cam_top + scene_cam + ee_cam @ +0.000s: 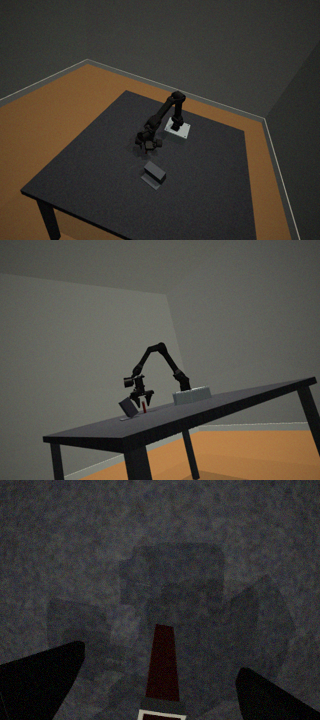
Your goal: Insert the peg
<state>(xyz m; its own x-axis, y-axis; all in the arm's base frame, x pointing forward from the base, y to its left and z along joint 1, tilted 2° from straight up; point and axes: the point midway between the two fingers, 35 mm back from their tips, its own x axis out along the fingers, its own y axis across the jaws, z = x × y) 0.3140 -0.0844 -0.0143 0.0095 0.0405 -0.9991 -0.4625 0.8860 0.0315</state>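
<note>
My gripper tip is now 2 cm below the red square peg. The rest, counted from my gripper tip: flat foot plate: 18 cm ahead, 14 cm to the left, 4 cm below; then sloped panel: 16 cm ahead, 15 cm to the left, 2 cm above.
</note>
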